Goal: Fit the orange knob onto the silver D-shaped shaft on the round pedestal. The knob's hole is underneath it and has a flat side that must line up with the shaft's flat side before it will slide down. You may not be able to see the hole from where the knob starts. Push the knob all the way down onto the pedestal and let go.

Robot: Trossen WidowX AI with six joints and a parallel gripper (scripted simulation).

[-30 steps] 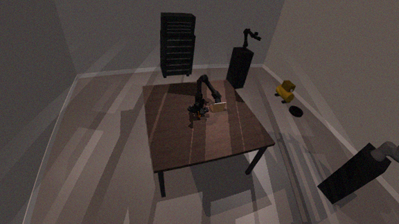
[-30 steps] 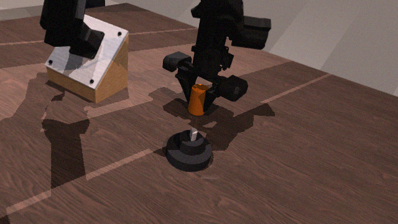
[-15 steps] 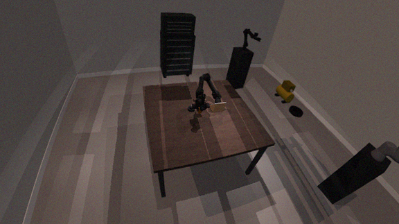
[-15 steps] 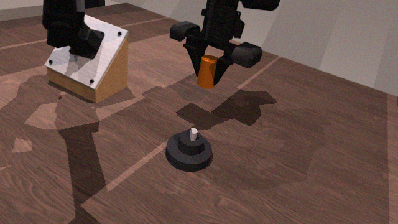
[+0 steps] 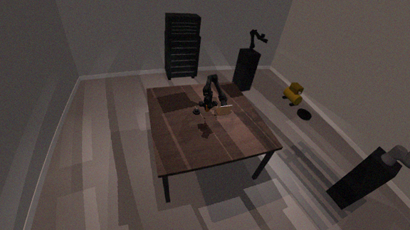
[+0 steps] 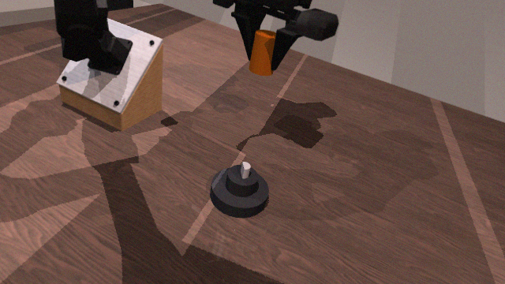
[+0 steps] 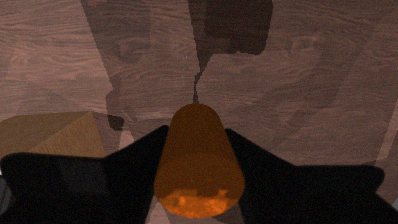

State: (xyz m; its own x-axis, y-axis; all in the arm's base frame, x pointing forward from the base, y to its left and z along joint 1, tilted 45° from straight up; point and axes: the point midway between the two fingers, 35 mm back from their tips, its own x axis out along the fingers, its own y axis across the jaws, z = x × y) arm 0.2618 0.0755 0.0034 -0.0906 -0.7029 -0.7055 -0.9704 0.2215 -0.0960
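My gripper tip is 3 cm below the orange knob. The rest, counted from my gripper tip: round dark pedestal (5 cm ahead, 15 cm to the right, 11 cm below).
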